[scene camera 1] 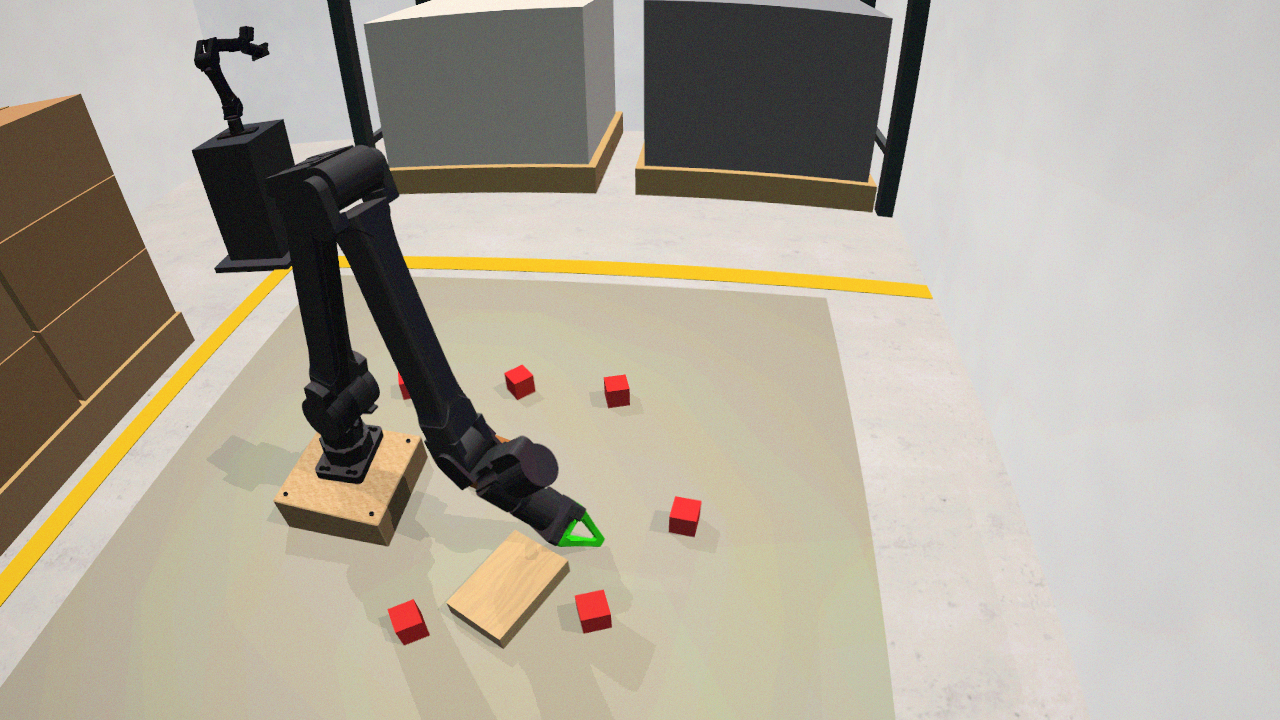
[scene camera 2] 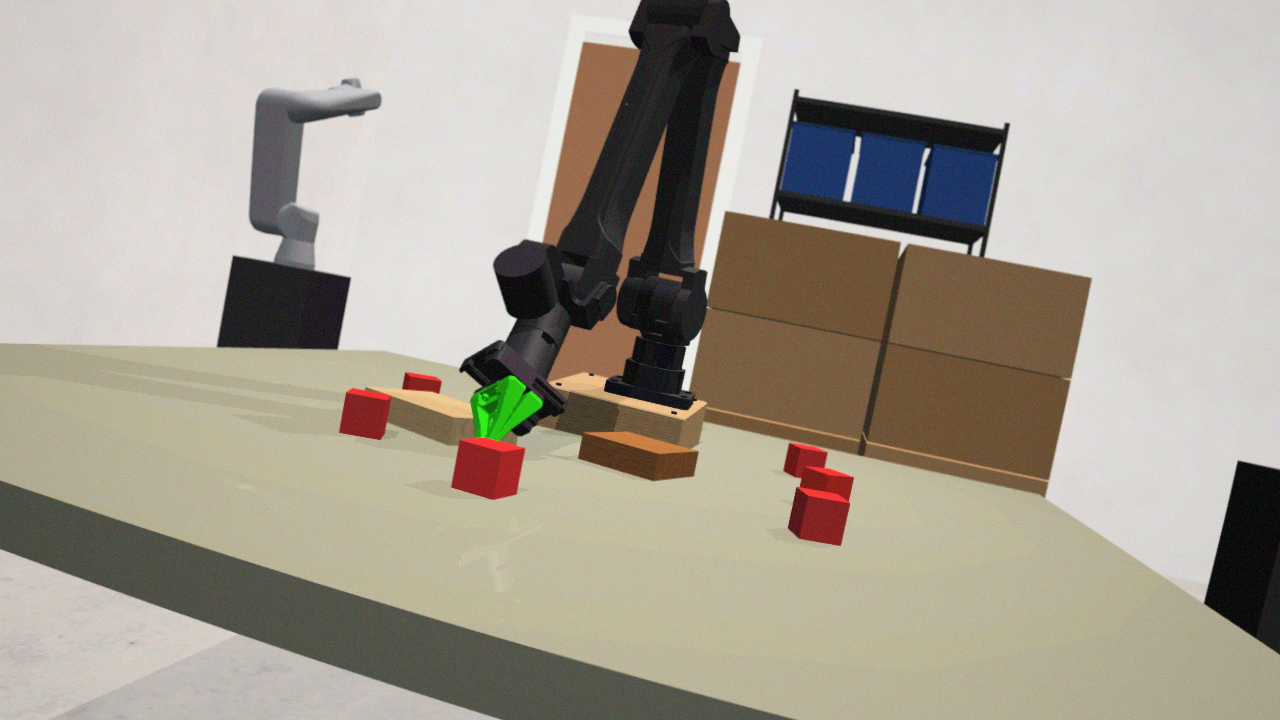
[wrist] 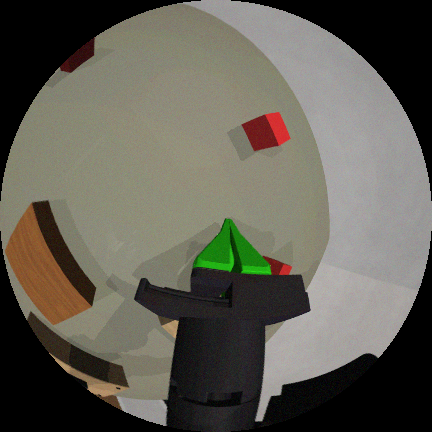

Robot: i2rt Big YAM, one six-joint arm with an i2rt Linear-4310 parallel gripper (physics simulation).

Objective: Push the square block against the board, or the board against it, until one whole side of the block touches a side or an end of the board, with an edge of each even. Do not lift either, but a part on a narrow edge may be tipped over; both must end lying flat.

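Places are measured from the arm's base along level axes (x back, y right, z up), in millimetres.
Where they show: gripper, between the fingertips: (scene camera 1: pixel 602 542) (wrist: pixel 226 222); arm's base, origin of its link: (scene camera 1: pixel 351 455) (scene camera 2: pixel 649 397).
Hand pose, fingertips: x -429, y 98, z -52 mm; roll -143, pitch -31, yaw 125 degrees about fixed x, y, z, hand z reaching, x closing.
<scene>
Each offset is from my fingertips to the top centre of the thing.
The square block, orange-brown wood, lies flat {dx +171, dy -131, dz +22 mm} (scene camera 2: pixel 637 454) (wrist: pixel 47 265); in scene camera 1 the arm hides nearly all of it. The board {dx +124, dy +93, dz +22 mm} (scene camera 1: pixel 508 586) (scene camera 2: pixel 425 413) is pale wood and lies flat, apart from the block; in the wrist view a sliver of pale wood shows behind the gripper body. My gripper (scene camera 1: pixel 601 540) (scene camera 2: pixel 488 436) (wrist: pixel 226 222) is shut with nothing between its green fingers. Its tips are low, beside the board's far right corner in scene camera 1 and apart from the block. Whether they touch the table is hidden.
Red cubes stand around the parts: one {dx -122, dy -44, dz +32 mm} (scene camera 1: pixel 684 516) (scene camera 2: pixel 487 467) (wrist: pixel 266 132) beyond the fingertips, one {dx +2, dy +126, dz +32 mm} (scene camera 1: pixel 592 611) (scene camera 2: pixel 365 413) right of the board, one {dx +256, dy +170, dz +32 mm} (scene camera 1: pixel 408 622) left of it. Several more stand farther back. The arm's wooden base (scene camera 1: pixel 393 465) (scene camera 2: pixel 572 416) is behind the parts.
</scene>
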